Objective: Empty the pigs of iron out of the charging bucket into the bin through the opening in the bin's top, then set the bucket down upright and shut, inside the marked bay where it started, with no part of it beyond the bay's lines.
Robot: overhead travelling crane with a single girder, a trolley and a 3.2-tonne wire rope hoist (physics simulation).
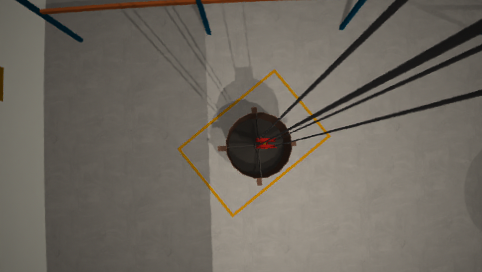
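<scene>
The charging bucket (242,162) is a dark round vessel with a brown rim and several short brown lugs, seen from above. It looks upright. Its lugs all show inside the yellow lines of the marked bay (205,182). My gripper, the red hook block (265,143), is over the bucket's middle, with thin sling legs running from it to the rim, so it is shut on the bucket. No pigs of iron can be made out in the dark inside. The bucket's underside is hidden, and its height over the floor cannot be told. The bin cannot be made out.
An orange rail (125,6) with blue posts (203,17) runs along the top. Dark hoist ropes slant in from the upper right. A pale strip (22,175) runs down the left side, with a brownish-yellow piece (1,84) at its edge. A grey round patch (475,190) shows at right.
</scene>
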